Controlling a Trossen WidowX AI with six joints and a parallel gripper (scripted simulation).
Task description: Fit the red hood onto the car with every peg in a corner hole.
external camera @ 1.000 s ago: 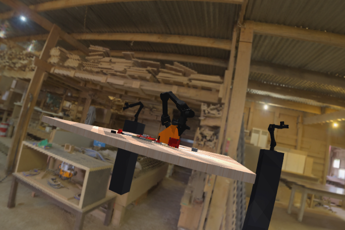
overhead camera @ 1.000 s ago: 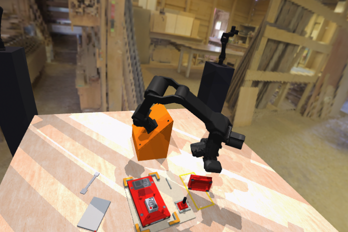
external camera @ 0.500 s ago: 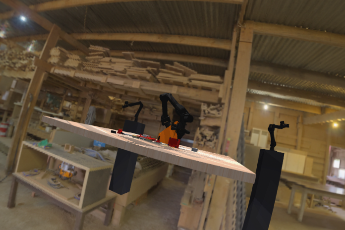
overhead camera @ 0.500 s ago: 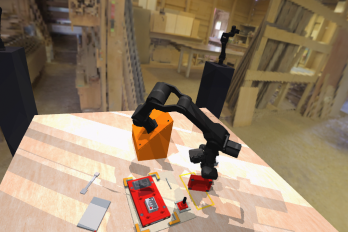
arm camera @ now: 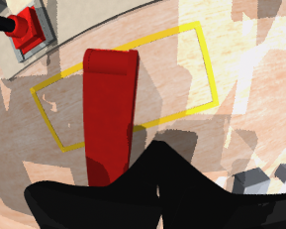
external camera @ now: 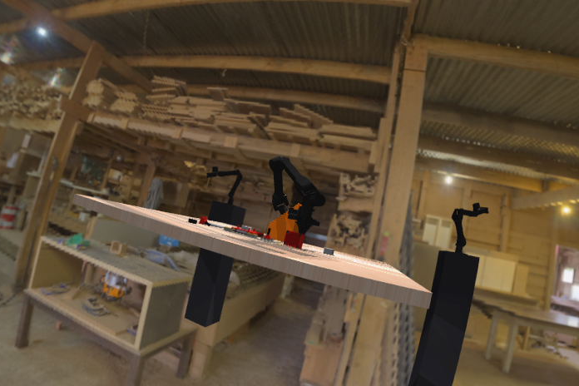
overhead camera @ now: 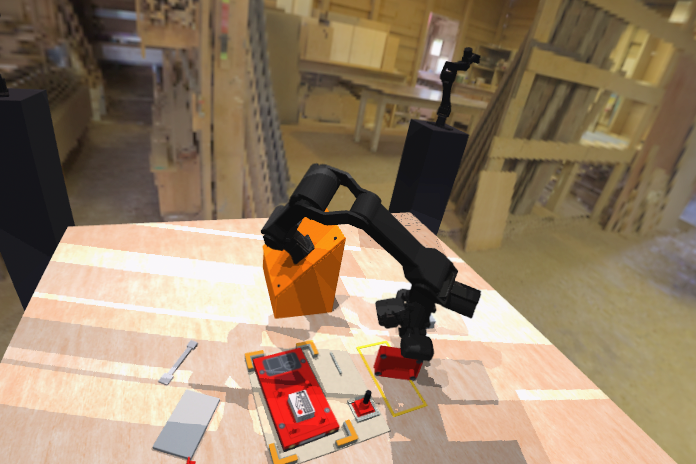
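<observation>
My gripper tip is 20 mm to the left of the red hood, 20 mm short of it and 20 mm above it.
</observation>
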